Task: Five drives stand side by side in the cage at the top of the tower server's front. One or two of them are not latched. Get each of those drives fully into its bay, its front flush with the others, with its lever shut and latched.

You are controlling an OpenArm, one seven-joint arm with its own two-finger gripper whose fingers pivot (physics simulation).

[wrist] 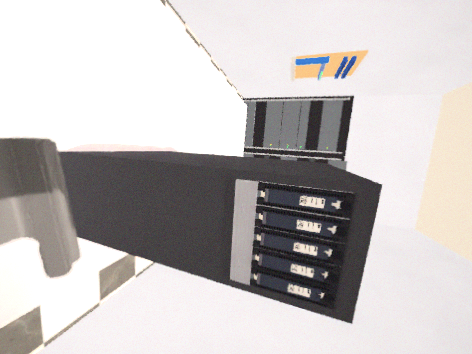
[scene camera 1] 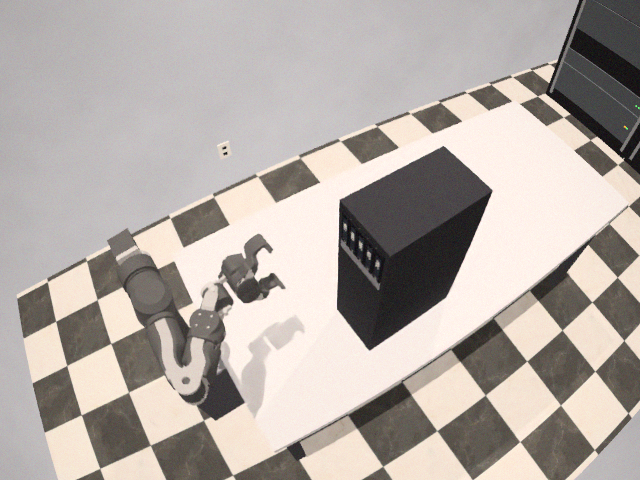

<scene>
One and the same spot on a black tower server: (wrist: 176, 209) is (scene camera 1: 353, 281).
</scene>
